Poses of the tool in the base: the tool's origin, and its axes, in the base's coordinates. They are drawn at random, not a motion.
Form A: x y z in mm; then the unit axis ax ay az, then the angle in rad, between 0 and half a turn.
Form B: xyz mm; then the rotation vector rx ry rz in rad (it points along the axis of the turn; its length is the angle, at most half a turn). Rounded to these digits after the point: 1 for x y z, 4 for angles.
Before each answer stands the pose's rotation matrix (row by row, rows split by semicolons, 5 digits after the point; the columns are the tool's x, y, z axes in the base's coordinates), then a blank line. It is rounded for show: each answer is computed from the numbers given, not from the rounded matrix.
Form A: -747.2 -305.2 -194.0 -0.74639 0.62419 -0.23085 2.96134
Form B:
0.12137 -0.88284 0.45372; -0.96561 -0.21089 -0.15204; 0.22991 -0.41966 -0.87808

-747.2 -305.2 -194.0 -2.2103 1.8484 -0.6836
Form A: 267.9 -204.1 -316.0 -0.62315 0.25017 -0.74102 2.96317
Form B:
-0.21367 -0.17779 0.96059; -0.44082 -0.85995 -0.25722; 0.87179 -0.47841 0.10537

267.9 -204.1 -316.0 -1.8465 0.7413 -2.1958
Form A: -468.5 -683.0 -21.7 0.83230 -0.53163 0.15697 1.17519
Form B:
0.81114 -0.41681 -0.41027; -0.12712 0.55908 -0.81931; 0.57087 0.71673 0.40051

-468.5 -683.0 -21.7 0.9781 -0.6248 0.1845
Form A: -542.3 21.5 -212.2 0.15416 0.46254 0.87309 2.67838
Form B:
-0.84960 -0.25502 0.46168; 0.52522 -0.48928 0.69624; 0.04833 0.83401 0.54963

-542.3 21.5 -212.2 0.4129 1.2389 2.3385
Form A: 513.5 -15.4 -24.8 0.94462 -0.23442 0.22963 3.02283
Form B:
0.78539 -0.46853 0.40453; -0.41411 -0.88344 -0.21920; 0.46008 0.00464 -0.88787

513.5 -15.4 -24.8 2.8554 -0.7086 0.6941
